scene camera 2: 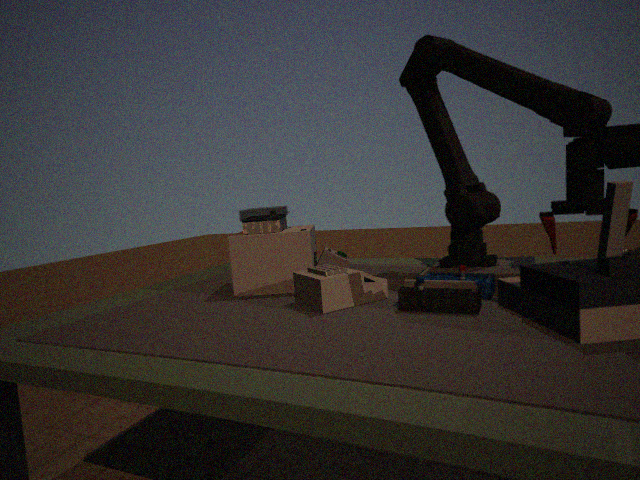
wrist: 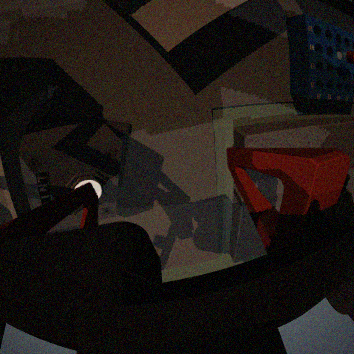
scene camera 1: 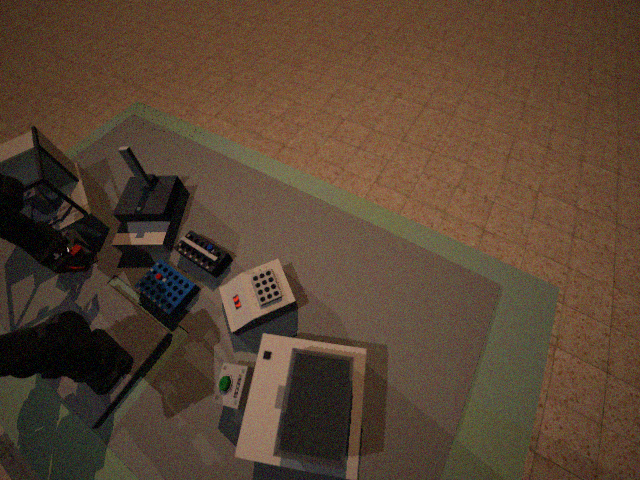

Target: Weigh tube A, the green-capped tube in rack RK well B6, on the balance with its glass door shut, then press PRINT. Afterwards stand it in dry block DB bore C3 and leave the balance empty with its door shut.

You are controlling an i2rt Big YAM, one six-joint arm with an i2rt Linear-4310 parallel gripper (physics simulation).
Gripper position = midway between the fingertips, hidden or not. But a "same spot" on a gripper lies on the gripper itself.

gripper: scene camera 2 585, 253; wrist; scene camera 1
same spot on gripper: [wrist: 94, 265] = [scene camera 1: 56, 230]
